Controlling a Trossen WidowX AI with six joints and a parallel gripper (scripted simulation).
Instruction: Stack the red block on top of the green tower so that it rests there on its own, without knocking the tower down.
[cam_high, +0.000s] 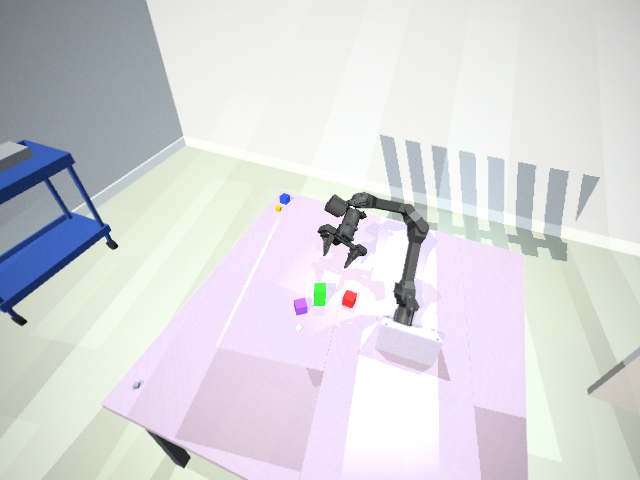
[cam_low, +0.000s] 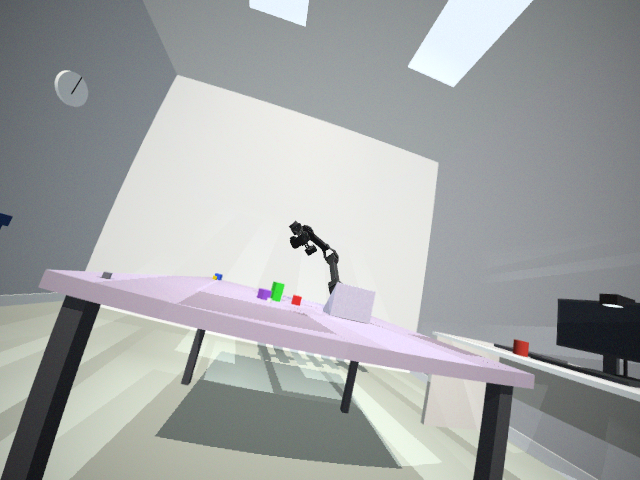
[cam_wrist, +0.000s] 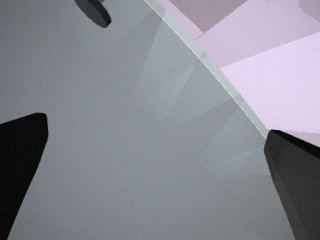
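The red block lies 4 cm behind my gripper tip, 10 cm to the right of it and 30 cm below it. Round my gripper tip: small white cube (8 cm ahead, 11 cm to the left, 31 cm below); purple block (12 cm ahead, 3 cm to the left, 30 cm below); blue block (56 cm ahead, 55 cm to the right, 30 cm below).
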